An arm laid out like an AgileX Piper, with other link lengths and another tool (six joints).
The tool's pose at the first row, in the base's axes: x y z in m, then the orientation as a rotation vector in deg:
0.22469 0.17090 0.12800 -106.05 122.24 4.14
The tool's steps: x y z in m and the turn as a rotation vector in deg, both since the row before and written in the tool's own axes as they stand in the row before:
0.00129 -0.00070 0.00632 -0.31 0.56 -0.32
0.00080 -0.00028 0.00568 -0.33 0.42 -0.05
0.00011 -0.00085 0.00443 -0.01 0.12 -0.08
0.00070 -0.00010 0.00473 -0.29 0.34 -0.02
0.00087 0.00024 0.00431 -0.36 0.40 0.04
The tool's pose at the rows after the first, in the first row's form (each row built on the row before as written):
0.22650 0.17108 0.12177 -106.80 122.42 3.89
0.22780 0.17159 0.11620 -107.21 122.77 3.85
0.22946 0.17236 0.11207 -107.35 122.78 3.73
0.23037 0.17273 0.10739 -107.68 123.09 3.73
0.23083 0.17287 0.10301 -108.01 123.52 3.76

